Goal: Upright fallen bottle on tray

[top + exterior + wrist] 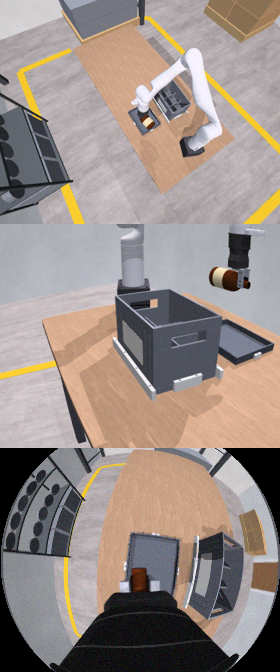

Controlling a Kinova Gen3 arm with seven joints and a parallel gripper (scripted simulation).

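Right now the brown bottle is 50 mm behind my hand, 10 mm to the right of it and 10 mm below it. Also, from my hand: dark grey tray (190 mm below, 50 mm to the right, 20 mm ahead); dark grey crate (320 mm to the right, 120 mm below, 40 mm ahead).
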